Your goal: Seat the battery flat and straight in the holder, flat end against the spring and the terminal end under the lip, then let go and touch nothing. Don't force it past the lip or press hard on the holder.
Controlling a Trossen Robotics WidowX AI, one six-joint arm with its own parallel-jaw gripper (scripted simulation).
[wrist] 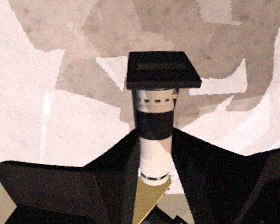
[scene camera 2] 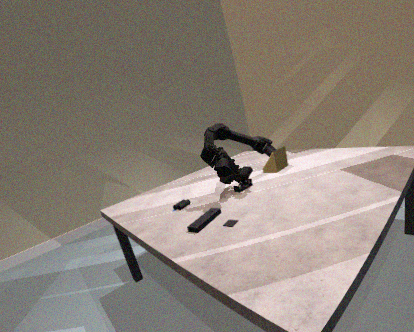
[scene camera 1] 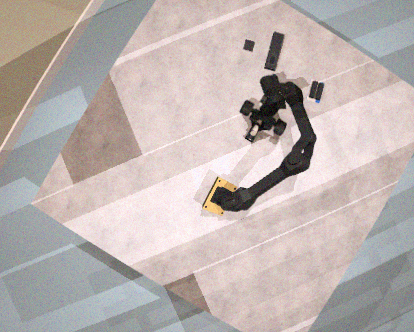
Note:
The pictures show: the gripper and a battery.
The gripper is seen too in the wrist view.

